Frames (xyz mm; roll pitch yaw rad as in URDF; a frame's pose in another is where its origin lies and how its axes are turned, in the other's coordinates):
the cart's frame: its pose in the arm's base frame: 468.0 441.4 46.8 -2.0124 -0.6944 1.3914
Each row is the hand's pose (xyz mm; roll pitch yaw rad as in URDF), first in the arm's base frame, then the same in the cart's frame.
Working: the arm's base frame: its pose in the cart's frame: -427.9 -430.2 218.9 2.2226 0.9987 1.3148

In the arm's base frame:
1: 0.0 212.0 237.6 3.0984 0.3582 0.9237
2: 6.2 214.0 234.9 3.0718 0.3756 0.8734
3: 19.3 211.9 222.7 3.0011 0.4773 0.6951
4: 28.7 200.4 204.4 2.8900 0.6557 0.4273
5: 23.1 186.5 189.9 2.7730 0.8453 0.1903
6: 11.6 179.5 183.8 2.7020 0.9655 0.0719
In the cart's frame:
1: -115.5 -490.8 232.1 -1.2402 0.0380 1.1392
2: -114.9 -484.7 228.6 -1.2468 0.0750 1.1730
3: -122.5 -470.4 220.7 -1.2229 0.1787 1.3352
4: -141.6 -458.4 213.9 -1.1266 0.2681 1.6153
5: -162.2 -458.1 217.3 -1.0127 0.2507 1.8797
6: -172.9 -463.3 226.0 -0.9617 0.1906 2.0100

